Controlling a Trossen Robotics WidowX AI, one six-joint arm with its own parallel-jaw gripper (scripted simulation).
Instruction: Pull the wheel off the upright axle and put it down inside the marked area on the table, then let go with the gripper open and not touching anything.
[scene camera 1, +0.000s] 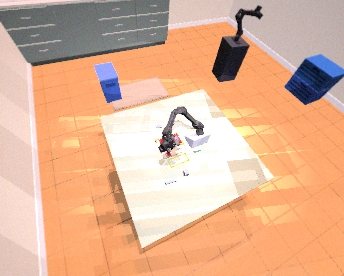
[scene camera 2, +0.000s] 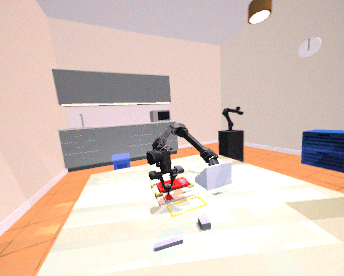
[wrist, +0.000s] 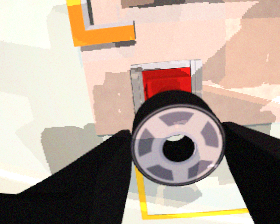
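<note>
With my gripper (wrist: 175, 135) I am holding a wheel (wrist: 195, 156).
</note>
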